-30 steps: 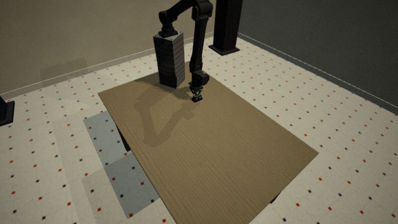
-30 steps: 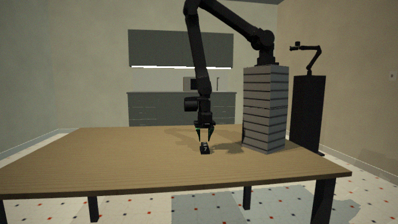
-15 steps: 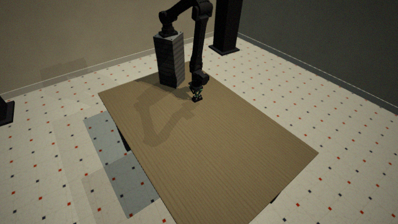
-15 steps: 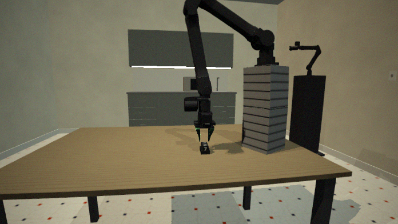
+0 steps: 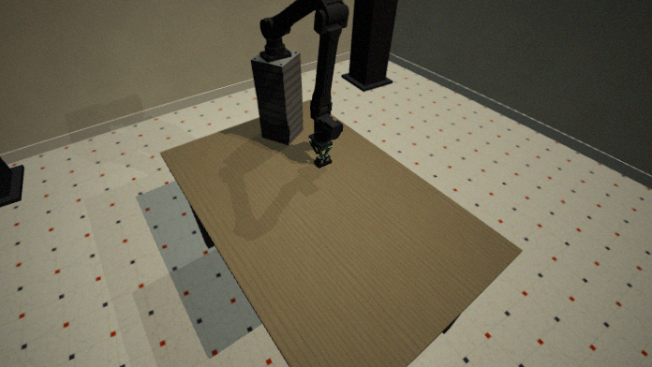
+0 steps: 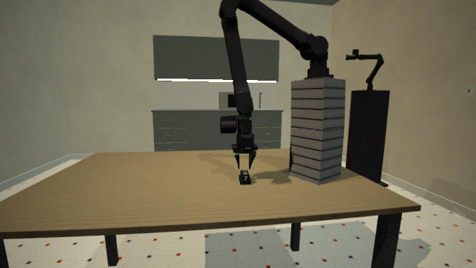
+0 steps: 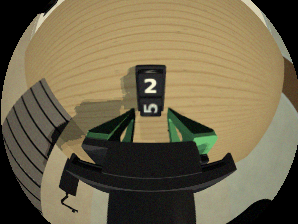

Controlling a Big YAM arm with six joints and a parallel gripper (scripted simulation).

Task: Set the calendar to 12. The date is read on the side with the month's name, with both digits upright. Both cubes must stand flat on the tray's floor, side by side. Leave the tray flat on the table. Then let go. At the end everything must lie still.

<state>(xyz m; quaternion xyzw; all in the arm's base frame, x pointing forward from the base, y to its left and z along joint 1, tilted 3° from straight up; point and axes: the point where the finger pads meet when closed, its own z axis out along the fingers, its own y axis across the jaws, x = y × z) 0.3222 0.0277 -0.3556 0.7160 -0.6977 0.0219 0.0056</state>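
Right now my hand is 5 cm above the black calendar tray and 2 cm to the right of it.
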